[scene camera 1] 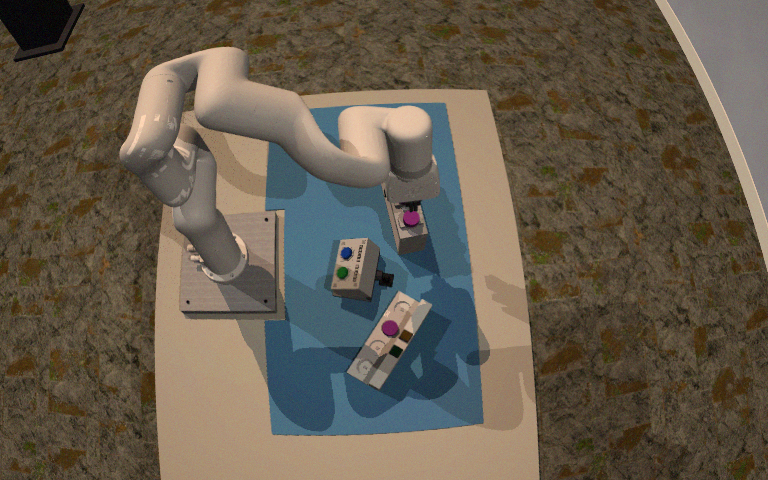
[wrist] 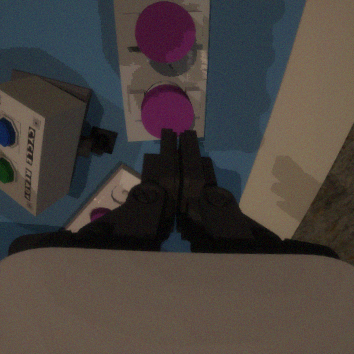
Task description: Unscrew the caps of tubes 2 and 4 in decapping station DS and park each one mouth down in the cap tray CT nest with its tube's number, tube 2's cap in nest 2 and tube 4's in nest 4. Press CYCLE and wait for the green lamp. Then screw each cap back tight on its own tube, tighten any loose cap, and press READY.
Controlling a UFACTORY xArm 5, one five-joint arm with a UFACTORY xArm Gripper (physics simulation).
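Places are measured from the arm's base along level axes (x back, y right, z up), in centimetres.
Where they show: gripper, fingertip midpoint: (scene camera 1: 412,205) (wrist: 175,155); arm's base, link origin: (scene camera 1: 223,257).
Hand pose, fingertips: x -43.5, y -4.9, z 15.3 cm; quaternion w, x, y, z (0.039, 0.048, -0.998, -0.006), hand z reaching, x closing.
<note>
Things, the pixels of their top centre, and the offset from my fingertips. "pt": a spot on its surface instead.
- decapping station, top centre: (scene camera 1: 402,189) dx +1.5, dy -7.4, dz -6.8 cm
- second magenta cap, top centre: (wrist: 165,33) dx +0.9, dy -4.8, dz -5.0 cm
- control box, top centre: (wrist: 20,169) (scene camera 1: 355,261) dx +11.8, dy +8.5, dz -8.7 cm
- blue button, top centre: (scene camera 1: 346,251) dx +13.5, dy +5.9, dz -9.6 cm
- green button, top centre: (scene camera 1: 342,271) dx +14.4, dy +10.3, dz -9.6 cm
- dark part, surface spot: (wrist: 102,140) (scene camera 1: 387,277) pt dx +5.0, dy +9.4, dz -16.3 cm
The decapping station (scene camera 1: 411,243) (wrist: 136,129) stands under the arm. A magenta cap (scene camera 1: 411,218) (wrist: 167,111) is at its near end, and a second magenta cap (wrist: 165,31) is further along it in the wrist view. My gripper (scene camera 1: 415,207) (wrist: 175,155) is shut and empty, with its fingertips at the edge of the near-end cap; whether they touch it is unclear. The cap tray (scene camera 1: 382,375) (wrist: 125,176) holds a magenta cap (scene camera 1: 389,328) (wrist: 100,215) in the second nest from its upper end in the scene view. Tube and nest numbers are not readable.
The control box (scene camera 1: 370,274) (wrist: 57,145) has a blue button (scene camera 1: 346,253) (wrist: 7,132) and a green button (scene camera 1: 342,272) (wrist: 5,170). A dark part (scene camera 1: 386,279) (wrist: 102,140) sticks out of its side, between station and tray. No lit green lamp is visible.
</note>
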